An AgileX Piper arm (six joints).
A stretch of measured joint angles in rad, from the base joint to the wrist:
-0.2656, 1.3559, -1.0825, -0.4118, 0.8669, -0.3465
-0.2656, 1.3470, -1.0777, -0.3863, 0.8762, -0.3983
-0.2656, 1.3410, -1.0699, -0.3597, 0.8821, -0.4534
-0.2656, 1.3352, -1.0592, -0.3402, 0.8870, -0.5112
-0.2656, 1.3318, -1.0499, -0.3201, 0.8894, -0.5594
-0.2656, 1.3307, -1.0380, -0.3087, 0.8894, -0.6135
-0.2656, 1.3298, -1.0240, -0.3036, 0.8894, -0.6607
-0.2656, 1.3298, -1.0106, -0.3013, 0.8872, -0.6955
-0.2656, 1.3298, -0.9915, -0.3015, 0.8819, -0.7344
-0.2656, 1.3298, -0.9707, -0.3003, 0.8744, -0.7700
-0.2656, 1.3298, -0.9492, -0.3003, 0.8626, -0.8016
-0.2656, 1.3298, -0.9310, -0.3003, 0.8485, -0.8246
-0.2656, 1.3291, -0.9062, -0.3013, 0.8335, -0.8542
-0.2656, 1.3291, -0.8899, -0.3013, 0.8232, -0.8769
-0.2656, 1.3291, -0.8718, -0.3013, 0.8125, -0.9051
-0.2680, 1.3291, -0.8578, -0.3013, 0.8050, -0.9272
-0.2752, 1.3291, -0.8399, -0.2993, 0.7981, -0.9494
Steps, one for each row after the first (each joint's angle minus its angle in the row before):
0.0000, -0.0089, 0.0048, 0.0255, 0.0093, -0.0518
0.0000, -0.0060, 0.0078, 0.0266, 0.0059, -0.0551
0.0000, -0.0058, 0.0107, 0.0195, 0.0049, -0.0578
0.0000, -0.0034, 0.0093, 0.0201, 0.0024, -0.0482
0.0000, -0.0011, 0.0119, 0.0114, 0.0000, -0.0541
0.0000, -0.0009, 0.0140, 0.0051, 0.0000, -0.0472
0.0000, 0.0000, 0.0134, 0.0023, -0.0022, -0.0348
0.0000, 0.0000, 0.0191, -0.0002, -0.0053, -0.0389
0.0000, 0.0000, 0.0208, 0.0012, -0.0075, -0.0356
0.0000, 0.0000, 0.0215, 0.0000, -0.0118, -0.0316
0.0000, 0.0000, 0.0182, 0.0000, -0.0141, -0.0230
0.0000, -0.0007, 0.0248, -0.0010, -0.0150, -0.0296
0.0000, 0.0000, 0.0163, 0.0000, -0.0103, -0.0227
0.0000, 0.0000, 0.0181, 0.0000, -0.0107, -0.0282
-0.0024, 0.0000, 0.0140, 0.0000, -0.0075, -0.0221
-0.0072, 0.0000, 0.0179, 0.0020, -0.0069, -0.0222

